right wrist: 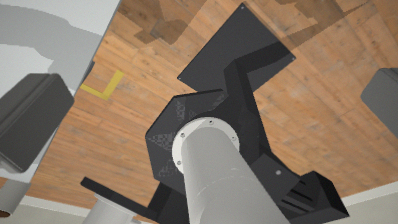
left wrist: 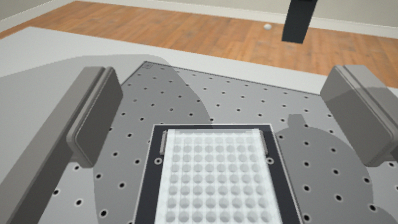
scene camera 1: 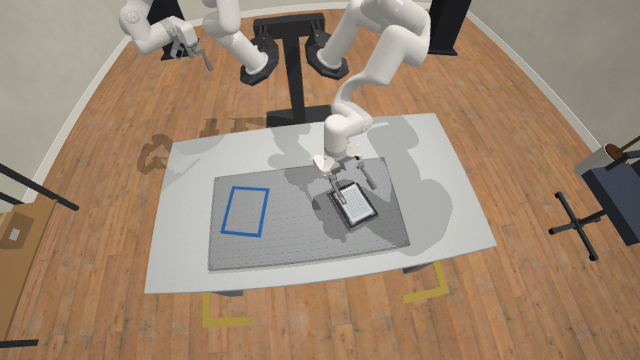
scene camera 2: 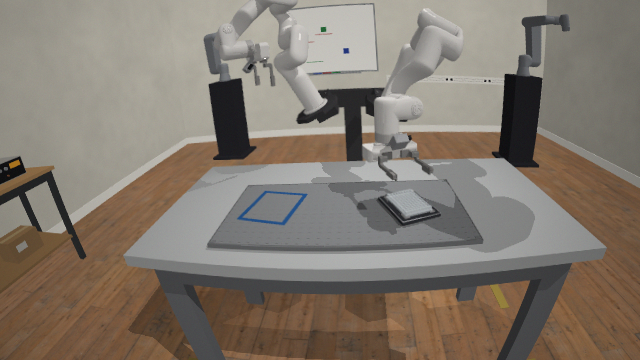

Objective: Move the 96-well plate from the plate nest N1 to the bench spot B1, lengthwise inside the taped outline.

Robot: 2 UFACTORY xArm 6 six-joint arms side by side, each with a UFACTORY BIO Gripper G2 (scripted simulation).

white 96-well plate: left wrist; scene camera 1 355, 200; scene camera 2; not seen in the right wrist view (out of frame)
same spot on white 96-well plate: (scene camera 2: 407, 202) = (left wrist: 230, 181)
